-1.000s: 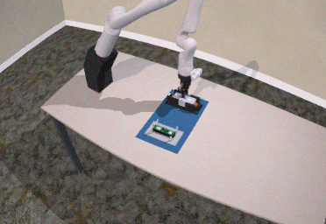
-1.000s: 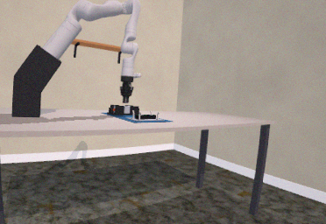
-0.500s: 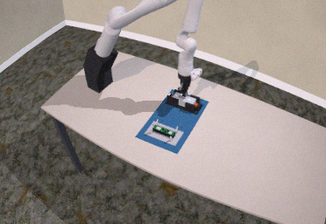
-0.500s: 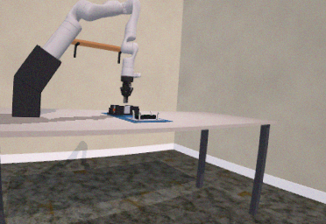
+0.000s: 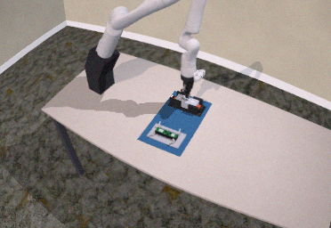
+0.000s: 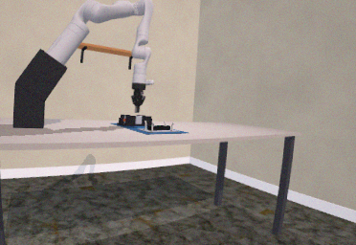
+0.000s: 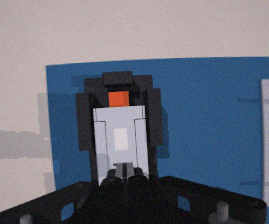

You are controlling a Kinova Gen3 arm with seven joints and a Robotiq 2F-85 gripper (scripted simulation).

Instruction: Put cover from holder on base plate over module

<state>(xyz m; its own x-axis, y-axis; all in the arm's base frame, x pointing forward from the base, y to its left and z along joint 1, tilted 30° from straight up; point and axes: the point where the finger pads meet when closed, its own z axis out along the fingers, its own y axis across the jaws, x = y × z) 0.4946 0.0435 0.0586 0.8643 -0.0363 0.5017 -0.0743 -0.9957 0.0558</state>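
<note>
Right now the light grey cover is 60 mm below my hand.
</note>
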